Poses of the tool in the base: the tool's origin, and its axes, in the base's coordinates. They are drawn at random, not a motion.
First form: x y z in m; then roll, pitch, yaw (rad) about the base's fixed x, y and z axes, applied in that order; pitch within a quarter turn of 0, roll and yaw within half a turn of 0.
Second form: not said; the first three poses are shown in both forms.
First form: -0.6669, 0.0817, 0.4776, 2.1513, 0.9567, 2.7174
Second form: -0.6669, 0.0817, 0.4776, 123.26, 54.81, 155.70
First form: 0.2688, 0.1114, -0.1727, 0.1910, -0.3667, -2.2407
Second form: 0.2688, 0.1114, -0.1727, 10.94, -21.01, -128.38
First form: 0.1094, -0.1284, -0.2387, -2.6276, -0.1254, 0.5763
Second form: 0.1094, -0.1284, -0.2387, -150.55, -7.18, 33.02
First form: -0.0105, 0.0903, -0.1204, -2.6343, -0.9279, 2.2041
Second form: -0.0105, 0.0903, -0.1204, -150.93, -53.16, 126.29
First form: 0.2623, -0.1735, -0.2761, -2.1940, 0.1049, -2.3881
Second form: 0.2623, -0.1735, -0.2761, -125.71, 6.01, -136.83
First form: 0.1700, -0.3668, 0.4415, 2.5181, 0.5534, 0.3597
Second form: 0.1700, -0.3668, 0.4415, 144.28, 31.71, 20.61
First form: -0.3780, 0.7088, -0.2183, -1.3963, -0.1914, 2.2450
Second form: -0.3780, 0.7088, -0.2183, -80.00, -10.97, 128.63
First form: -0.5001, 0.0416, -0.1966, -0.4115, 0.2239, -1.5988
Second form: -0.5001, 0.0416, -0.1966, -23.58, 12.83, -91.60
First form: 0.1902, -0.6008, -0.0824, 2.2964, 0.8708, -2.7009
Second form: 0.1902, -0.6008, -0.0824, 131.57, 49.89, -154.75
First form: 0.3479, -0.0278, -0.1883, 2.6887, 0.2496, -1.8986
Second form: 0.3479, -0.0278, -0.1883, 154.05, 14.30, -108.78
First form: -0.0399, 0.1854, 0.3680, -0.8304, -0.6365, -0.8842
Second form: -0.0399, 0.1854, 0.3680, -47.58, -36.47, -50.66
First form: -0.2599, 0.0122, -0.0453, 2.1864, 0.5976, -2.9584
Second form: -0.2599, 0.0122, -0.0453, 125.27, 34.24, -169.50
